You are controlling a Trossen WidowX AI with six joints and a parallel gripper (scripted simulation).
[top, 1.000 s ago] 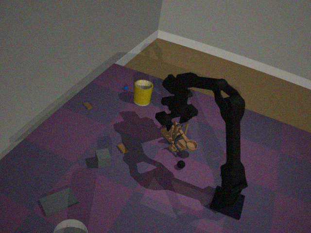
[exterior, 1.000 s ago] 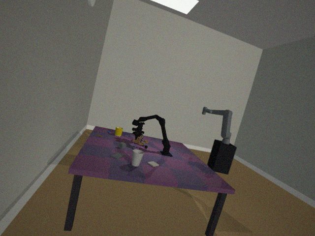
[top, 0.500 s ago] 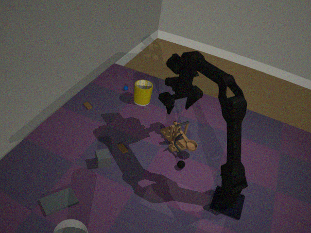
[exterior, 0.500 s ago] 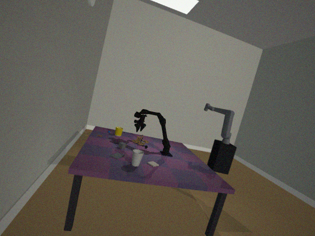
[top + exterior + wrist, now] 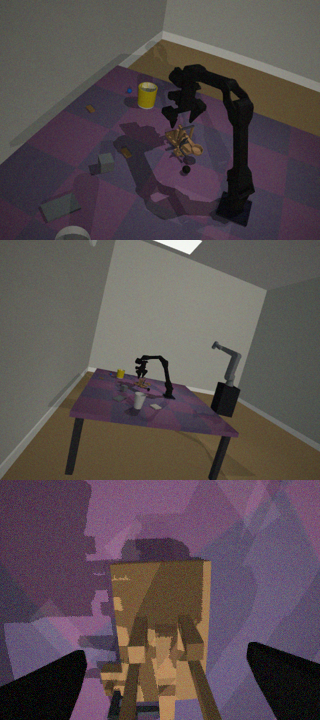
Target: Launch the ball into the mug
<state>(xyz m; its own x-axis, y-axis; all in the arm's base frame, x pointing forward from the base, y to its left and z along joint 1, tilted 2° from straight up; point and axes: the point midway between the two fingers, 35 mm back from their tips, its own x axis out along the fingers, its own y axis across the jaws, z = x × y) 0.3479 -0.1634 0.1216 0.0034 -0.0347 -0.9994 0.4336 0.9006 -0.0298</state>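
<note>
My gripper tip is 120 mm past the black ball, 140 mm to the right of it and 70 mm above it. Round my gripper tip: grey cube (130 mm ahead, 330 mm to the left, 60 mm below); wooden catapult (60 mm behind, 50 mm to the left, 30 mm below); yellow mug (250 mm ahead, 110 mm to the right, 50 mm below).
</note>
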